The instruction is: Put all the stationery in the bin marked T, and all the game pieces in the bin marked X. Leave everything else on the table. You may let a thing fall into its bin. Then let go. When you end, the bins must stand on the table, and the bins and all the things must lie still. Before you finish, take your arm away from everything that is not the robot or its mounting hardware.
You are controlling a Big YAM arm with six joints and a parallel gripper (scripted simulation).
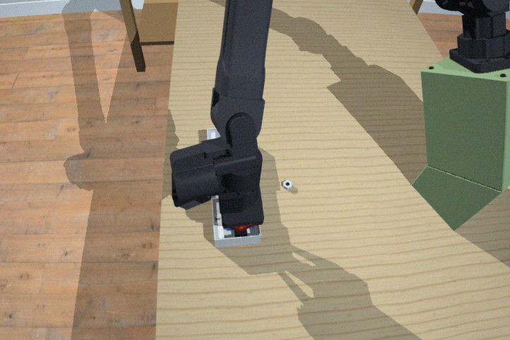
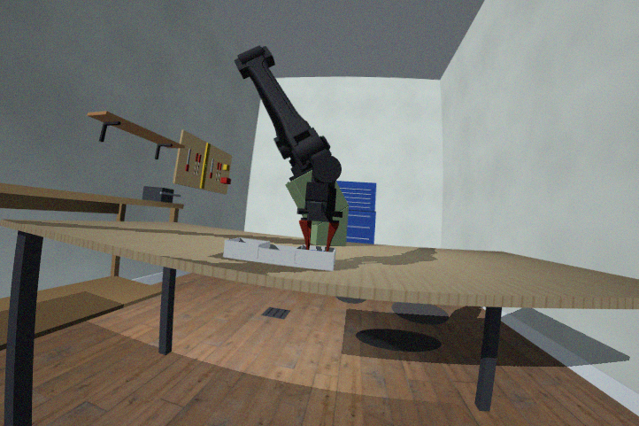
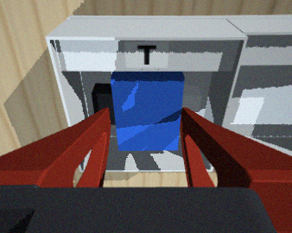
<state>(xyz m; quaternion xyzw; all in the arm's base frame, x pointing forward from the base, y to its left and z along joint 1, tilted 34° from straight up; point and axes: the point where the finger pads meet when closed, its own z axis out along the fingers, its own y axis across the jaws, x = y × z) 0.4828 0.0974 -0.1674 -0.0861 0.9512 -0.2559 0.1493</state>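
The flat blue block lies 10 mm below my hand. From my hand the other things lie so: grey bin tray 10 mm ahead, 80 mm to the right, 20 mm below; then hex nut 100 mm behind, 90 mm to the right, 30 mm below; then black-and-white eraser 10 mm to the right, 20 mm below.
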